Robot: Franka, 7 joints.
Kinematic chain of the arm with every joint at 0, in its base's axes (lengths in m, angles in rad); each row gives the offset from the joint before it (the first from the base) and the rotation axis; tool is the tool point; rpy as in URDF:
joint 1: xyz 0 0 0.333 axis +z
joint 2: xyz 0 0 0 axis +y
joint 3: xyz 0 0 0.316 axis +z
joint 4: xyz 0.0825 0 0 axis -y
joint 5: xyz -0.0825 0 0.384 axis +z
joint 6: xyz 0 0 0 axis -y
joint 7: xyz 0.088 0 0 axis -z
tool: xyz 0 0 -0.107 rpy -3.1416 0 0
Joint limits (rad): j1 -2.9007..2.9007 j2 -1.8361..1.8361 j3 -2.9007..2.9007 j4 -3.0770..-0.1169 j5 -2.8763..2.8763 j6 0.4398..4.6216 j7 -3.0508..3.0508
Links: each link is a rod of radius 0.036 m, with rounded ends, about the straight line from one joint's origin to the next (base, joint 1, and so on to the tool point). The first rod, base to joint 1, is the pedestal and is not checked.
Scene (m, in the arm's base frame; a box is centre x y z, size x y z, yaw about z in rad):
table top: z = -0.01
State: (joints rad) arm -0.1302 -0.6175 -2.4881 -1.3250 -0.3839 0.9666 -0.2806
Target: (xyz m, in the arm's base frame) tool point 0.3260 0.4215 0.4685
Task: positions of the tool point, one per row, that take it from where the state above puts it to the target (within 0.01 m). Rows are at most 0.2 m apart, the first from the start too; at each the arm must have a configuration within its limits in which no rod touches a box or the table.
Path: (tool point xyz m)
1: -0.5935 0.0092 0.3991
2: -0.5540 0.1891 0.4046
3: -0.4616 0.3463 0.4118
4: -0.3264 0.4656 0.4206
5: -0.1628 0.5359 0.4309
6: 0.0123 0.5512 0.4424
7: 0.1808 0.5112 0.4550
8: 0.3260 0.4215 0.4685

